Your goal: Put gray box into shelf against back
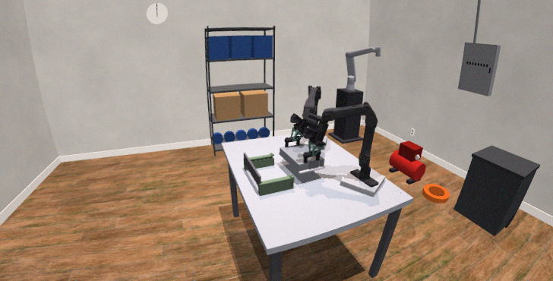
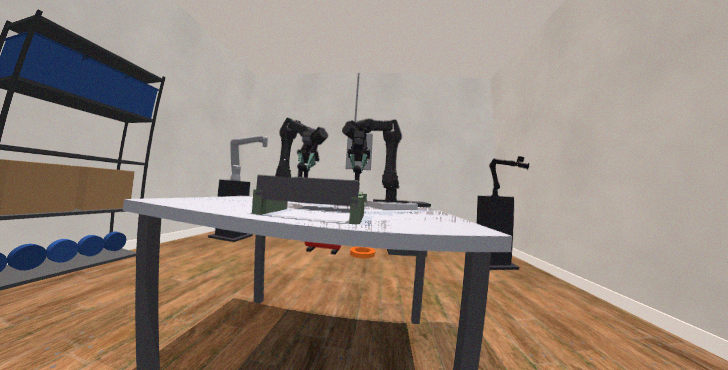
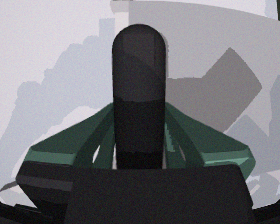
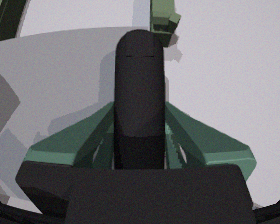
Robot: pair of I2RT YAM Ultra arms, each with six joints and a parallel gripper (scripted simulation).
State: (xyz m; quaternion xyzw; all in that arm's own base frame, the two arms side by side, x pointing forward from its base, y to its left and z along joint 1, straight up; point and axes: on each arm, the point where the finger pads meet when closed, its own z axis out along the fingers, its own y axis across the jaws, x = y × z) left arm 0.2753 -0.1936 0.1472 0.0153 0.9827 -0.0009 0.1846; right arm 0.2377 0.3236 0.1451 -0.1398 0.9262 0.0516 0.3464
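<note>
My right gripper is now 1 cm past the gray box, 12 cm to the right of it and 5 cm above it. From my right hand the other things lie so: dark back plate: 32 cm ahead, 13 cm to the left, 9 cm below.
Now: the gray box 12 cm to the right of my left hand, 5 cm below it and 1 cm ahead of it. From my left hand the other things lie so: dark back plate: 34 cm ahead, 11 cm to the right, 10 cm below.
</note>
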